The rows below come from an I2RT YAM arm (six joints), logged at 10 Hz.
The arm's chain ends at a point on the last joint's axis. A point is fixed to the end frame.
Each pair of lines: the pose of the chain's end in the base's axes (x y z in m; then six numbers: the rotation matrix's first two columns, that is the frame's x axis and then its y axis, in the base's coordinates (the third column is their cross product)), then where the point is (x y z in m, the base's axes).
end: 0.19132 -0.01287 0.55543 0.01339 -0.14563 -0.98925 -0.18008 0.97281 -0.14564
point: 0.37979 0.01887 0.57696
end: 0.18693 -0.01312 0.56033 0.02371 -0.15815 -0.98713 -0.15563 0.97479 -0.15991
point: 0.37576 0.01457 0.58413
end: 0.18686 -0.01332 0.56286 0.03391 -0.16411 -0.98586 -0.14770 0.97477 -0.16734
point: 0.37558 0.01334 0.58865
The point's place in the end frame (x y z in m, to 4 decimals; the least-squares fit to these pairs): -0.0234 -0.0062 0.1908
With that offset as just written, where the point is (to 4 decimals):
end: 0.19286 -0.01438 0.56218 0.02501 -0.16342 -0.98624 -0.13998 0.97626 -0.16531
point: 0.3820 0.0105 0.5866
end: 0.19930 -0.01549 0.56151 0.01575 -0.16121 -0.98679 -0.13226 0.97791 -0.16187
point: 0.3889 0.0076 0.5845
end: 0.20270 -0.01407 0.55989 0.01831 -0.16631 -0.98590 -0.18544 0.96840 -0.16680
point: 0.3909 0.0193 0.5815
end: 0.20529 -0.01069 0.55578 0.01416 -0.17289 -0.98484 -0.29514 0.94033 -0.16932
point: 0.3891 0.0434 0.5727
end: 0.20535 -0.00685 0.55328 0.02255 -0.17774 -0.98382 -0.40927 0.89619 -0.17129
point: 0.3814 0.0693 0.5673
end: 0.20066 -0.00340 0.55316 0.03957 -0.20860 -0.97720 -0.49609 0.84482 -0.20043
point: 0.3683 0.0903 0.5639
